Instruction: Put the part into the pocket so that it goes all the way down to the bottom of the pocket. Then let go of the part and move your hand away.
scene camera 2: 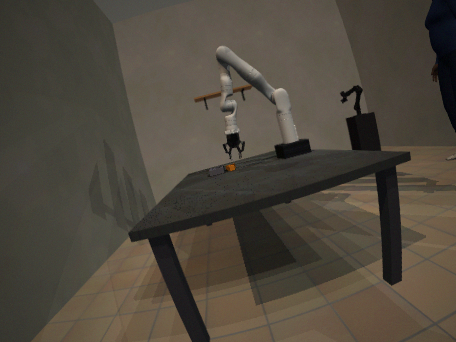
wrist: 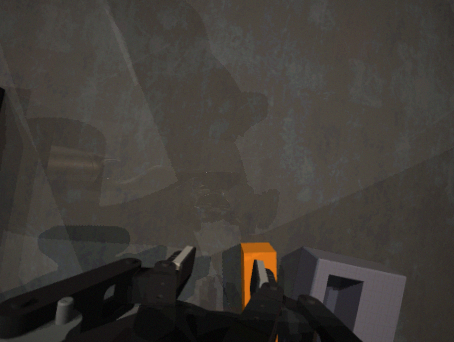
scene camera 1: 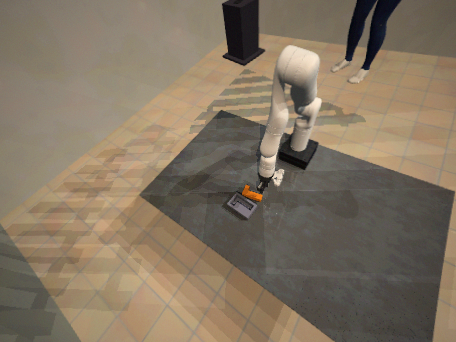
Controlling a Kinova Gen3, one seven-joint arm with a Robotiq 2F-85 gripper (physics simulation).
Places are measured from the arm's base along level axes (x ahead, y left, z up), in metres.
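Where they show: gripper, fingertip midpoint: (scene camera 2: 235,159) (wrist: 222,265) (scene camera 1: 264,189); arm's base at its link origin: (scene camera 2: 290,142) (scene camera 1: 298,145).
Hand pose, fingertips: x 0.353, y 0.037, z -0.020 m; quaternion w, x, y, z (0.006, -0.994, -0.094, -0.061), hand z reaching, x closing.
Note:
Things, the pixels of their centre, and the offset from my fingertips. Level surfaces: height alone.
- orange part at the middle of its body: (wrist: 243,303) (scene camera 1: 253,193) (scene camera 2: 232,167) 0.039 m ahead, 0.046 m right, 0.044 m down
- grey block with the pocket, body centre: (wrist: 337,329) (scene camera 1: 242,205) (scene camera 2: 217,170) 0.138 m ahead, 0.038 m right, 0.041 m down
- dark table at its surface level: 0.059 m down
The orange part (scene camera 1: 254,195) (scene camera 2: 231,168) (wrist: 259,251) is L-shaped and lies beside the grey block with the pocket (scene camera 1: 245,210) (scene camera 2: 216,171) (wrist: 381,305), outside the pocket. In the wrist view its lower portion is partly hidden by the right finger, and the block's near end is cut off. The pocket is an L-shaped recess, with part of it showing in the wrist view. My gripper (scene camera 1: 260,187) (scene camera 2: 234,157) (wrist: 222,265) is partly open with nothing between its fingers. It hangs above the table, close to the part on the robot-base side.
The dark table (scene camera 1: 320,235) (scene camera 2: 300,172) carries the arm's black base (scene camera 1: 299,152) (scene camera 2: 293,148) behind the part. A dark pedestal (scene camera 1: 242,30) (scene camera 2: 364,131) and a person (scene camera 1: 372,30) (scene camera 2: 446,55) stand beyond the table. A wooden wall rail (scene camera 2: 212,96) shows behind the arm.

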